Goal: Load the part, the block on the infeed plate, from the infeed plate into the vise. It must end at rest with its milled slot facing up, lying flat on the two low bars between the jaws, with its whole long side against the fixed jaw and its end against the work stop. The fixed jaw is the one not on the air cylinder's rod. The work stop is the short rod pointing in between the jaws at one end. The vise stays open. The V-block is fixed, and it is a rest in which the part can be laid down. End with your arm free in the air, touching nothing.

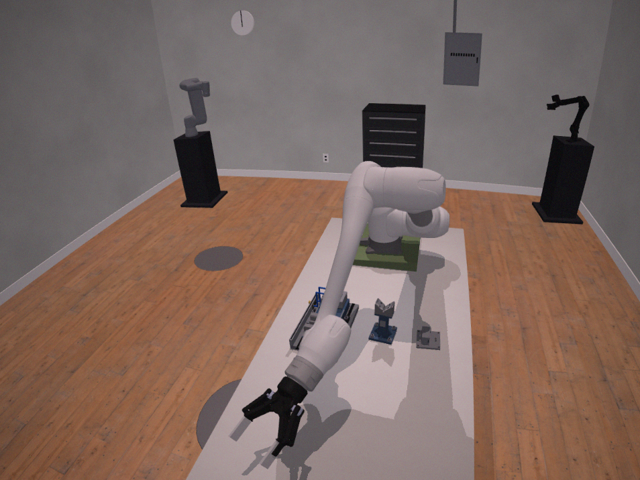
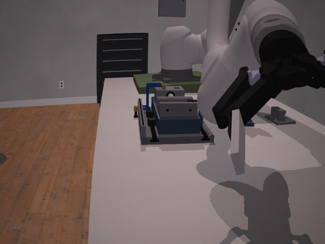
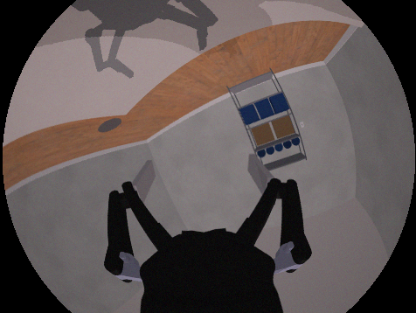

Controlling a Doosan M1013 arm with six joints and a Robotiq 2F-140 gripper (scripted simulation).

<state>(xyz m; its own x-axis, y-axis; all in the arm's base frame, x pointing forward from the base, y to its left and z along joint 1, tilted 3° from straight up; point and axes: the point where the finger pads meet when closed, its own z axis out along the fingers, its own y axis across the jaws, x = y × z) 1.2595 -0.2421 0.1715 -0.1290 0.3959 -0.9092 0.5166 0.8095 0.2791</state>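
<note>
Right now my hand is 640 mm past the grey part, 450 mm to the right of it and 180 mm above it. Round my hand: vise 660 mm behind, 60 mm to the left, 160 mm below.
</note>
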